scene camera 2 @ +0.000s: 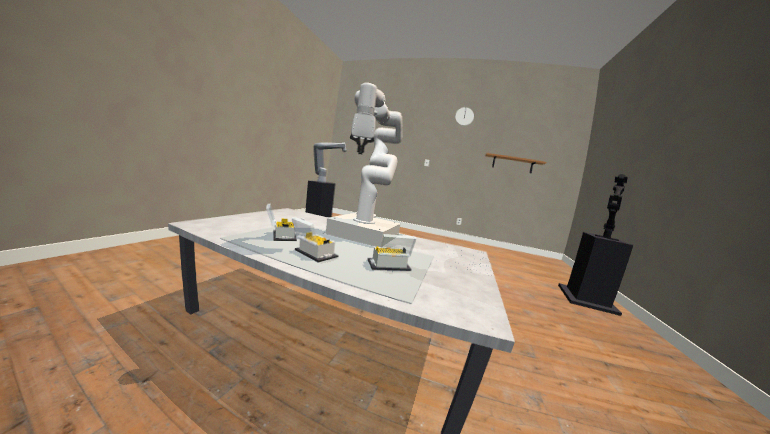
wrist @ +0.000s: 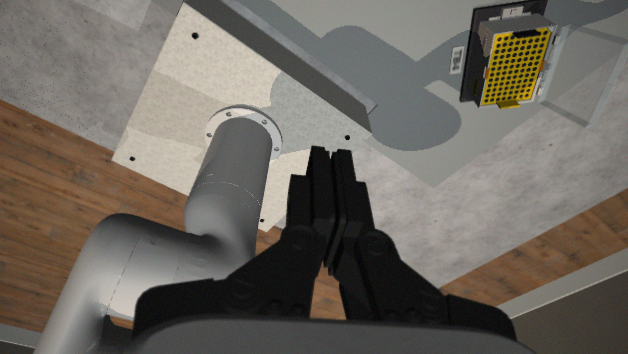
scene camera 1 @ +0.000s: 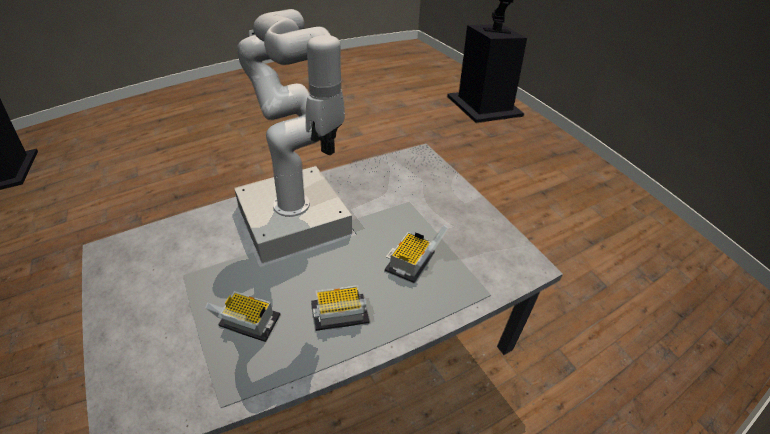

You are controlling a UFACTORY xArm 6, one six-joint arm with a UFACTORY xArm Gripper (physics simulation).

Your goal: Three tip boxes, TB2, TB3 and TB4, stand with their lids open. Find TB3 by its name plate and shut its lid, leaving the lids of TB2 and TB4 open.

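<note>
My gripper is shut with nothing between its fingers, high above the table and away from the boxes. The left box has its clear lid open. Its name plate reads TB4 in the wrist view. The middle box and the right box also have open lids. Their name plates are too small to read, so I cannot tell which is TB3. All three hold yellow racks.
The boxes stand on a grey mat on the table. The arm's pale base block stands at the back edge of the mat. Black pedestals stand on the floor beyond the table.
</note>
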